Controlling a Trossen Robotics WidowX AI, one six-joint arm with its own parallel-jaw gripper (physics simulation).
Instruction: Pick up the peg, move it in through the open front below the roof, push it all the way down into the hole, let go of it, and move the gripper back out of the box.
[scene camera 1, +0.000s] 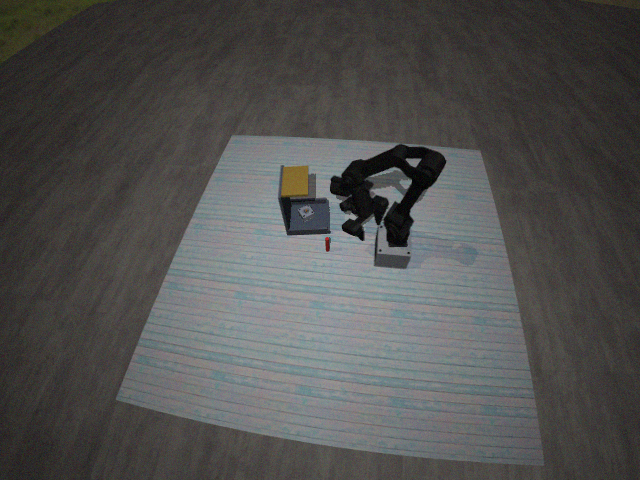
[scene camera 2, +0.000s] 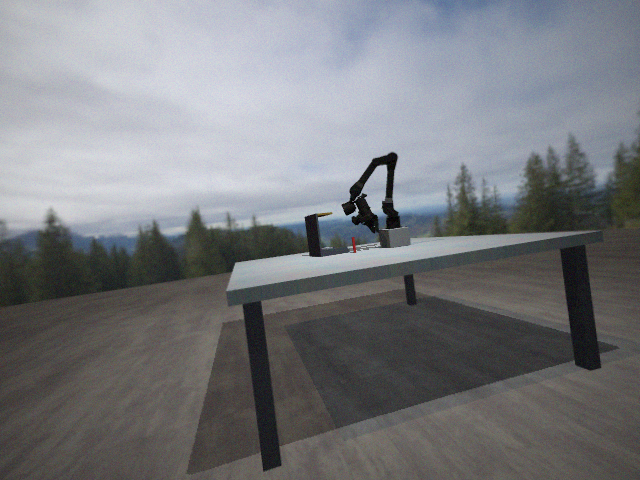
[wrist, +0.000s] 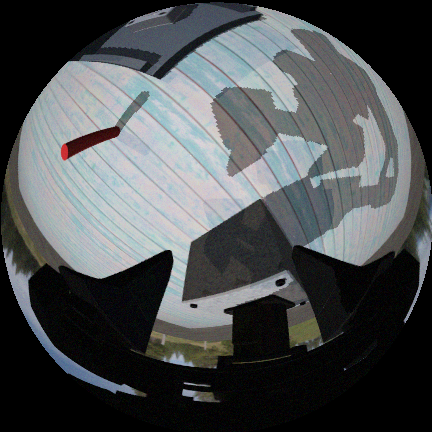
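Seen in the pictures: gripper, between the fingertips: (scene camera 1: 370, 232) (scene camera 2: 376, 232) (wrist: 234, 255); arm's base, origin of its link: (scene camera 1: 397, 238) (scene camera 2: 394, 228) (wrist: 261, 307).
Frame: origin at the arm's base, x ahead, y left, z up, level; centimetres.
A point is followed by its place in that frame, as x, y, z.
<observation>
The red peg (scene camera 1: 327, 244) {24.4, -0.8, -4.7} (scene camera 2: 354, 244) {24.5, -0.7, -5.7} (wrist: 92, 142) {23.7, -1.5, -5.2} stands upright on the table top, outside the box and near its lower right corner in scene camera 1. The dark grey box (scene camera 1: 320, 223) {27.4, -13.5, -9.1} (scene camera 2: 312, 235) {40.9, -16.2, 1.6} (wrist: 200, 31) has a tall wall on the left that carries a yellow roof (scene camera 1: 295, 180) {35.2, -16.3, 12.5} (scene camera 2: 324, 213) {35.1, -9.5, 12.2}. A small light block (scene camera 1: 306, 211) {33.1, -18.0, -7.0} (wrist: 155, 19) with the hole sits on the box floor; the hole's inside cannot be made out. My gripper (scene camera 1: 371, 228) {9.0, -3.7, -1.3} (scene camera 2: 373, 229) {9.0, -3.7, -1.3} (wrist: 234, 255) {9.0, -3.7, -1.3} is open and empty, above the table between the peg and the robot base, apart from the peg.
The robot's grey base block (scene camera 1: 391, 259) {2.0, 6.1, -3.7} (scene camera 2: 397, 237) {3.0, 6.1, -5.0} (wrist: 215, 260) {6.8, 0.5, -4.2} stands right of the peg and close to the gripper. The striped table top (scene camera 1: 330, 335) {23.2, 30.9, -9.9} (scene camera 2: 289, 268) {66.4, 24.0, -9.8} bears everything. The box has a low rim on the side near the peg. Arm shadows lie on the table.
</observation>
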